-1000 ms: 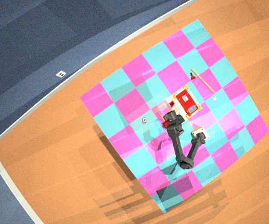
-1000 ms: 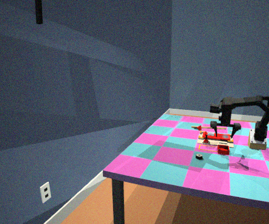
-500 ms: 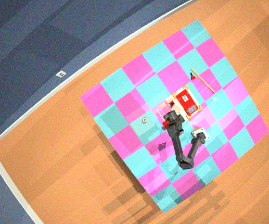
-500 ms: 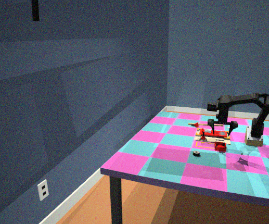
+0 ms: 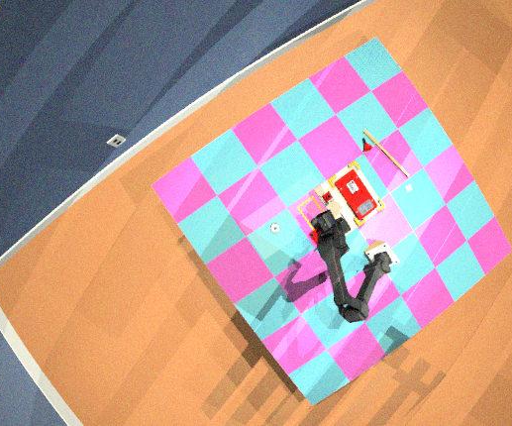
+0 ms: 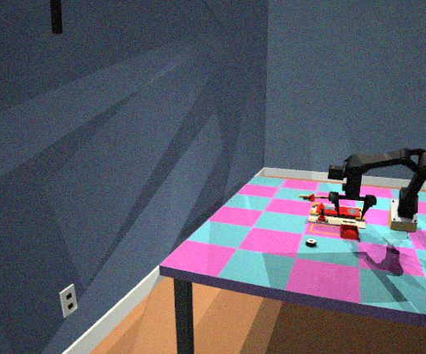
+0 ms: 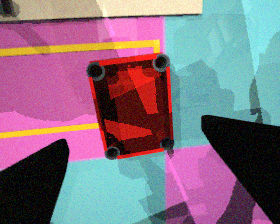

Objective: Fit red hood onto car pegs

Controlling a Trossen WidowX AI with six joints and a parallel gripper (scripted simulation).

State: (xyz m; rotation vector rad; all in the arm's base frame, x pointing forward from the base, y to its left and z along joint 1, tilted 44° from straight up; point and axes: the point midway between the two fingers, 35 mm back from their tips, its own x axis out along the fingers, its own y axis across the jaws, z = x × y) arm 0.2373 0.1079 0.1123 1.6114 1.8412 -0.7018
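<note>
My gripper tip is 60 mm above the red hood. From my gripper tip the other things lie so: wooden stick (130 mm ahead, 460 mm to the right, 70 mm below).
</note>
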